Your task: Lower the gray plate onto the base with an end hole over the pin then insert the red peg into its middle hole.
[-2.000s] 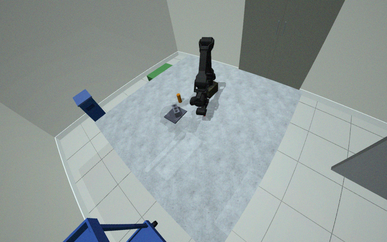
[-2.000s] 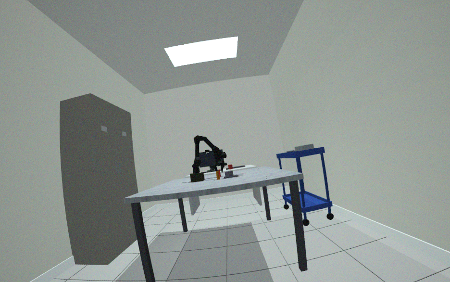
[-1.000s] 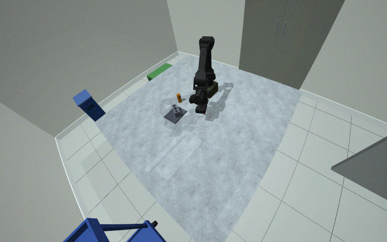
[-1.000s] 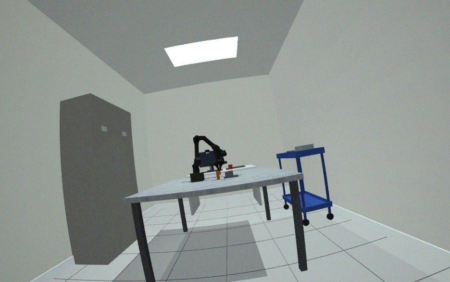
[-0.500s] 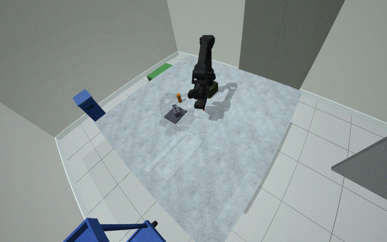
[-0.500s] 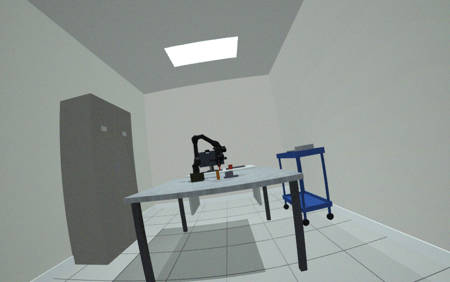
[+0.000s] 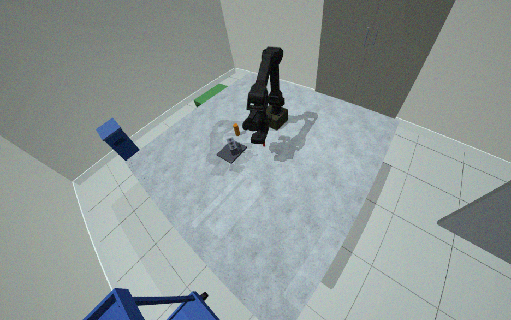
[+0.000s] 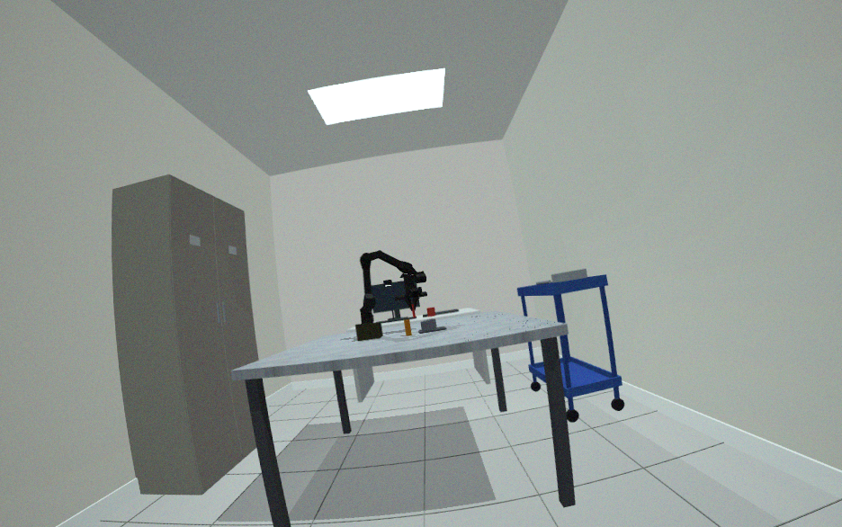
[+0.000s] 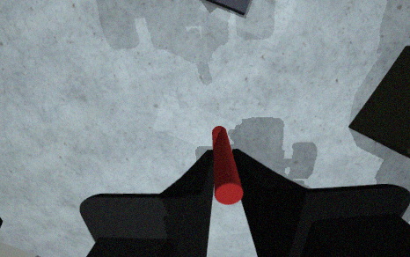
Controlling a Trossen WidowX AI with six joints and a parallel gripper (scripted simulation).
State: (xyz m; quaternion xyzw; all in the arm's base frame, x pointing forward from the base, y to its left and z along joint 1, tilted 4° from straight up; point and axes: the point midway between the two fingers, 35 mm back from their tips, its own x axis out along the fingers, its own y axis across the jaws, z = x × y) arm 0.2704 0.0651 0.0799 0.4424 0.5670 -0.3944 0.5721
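The gray plate lies 18 cm to the right of my gripper tip, 7 cm below it and 5 cm ahead of it. The rest, counted from my gripper tip: orange cylinder: 24 cm to the right, 7 cm below, 7 cm behind; then red peg: right at my gripper tip; then flat square base: 18 cm to the right, 11 cm below, 7 cm ahead.
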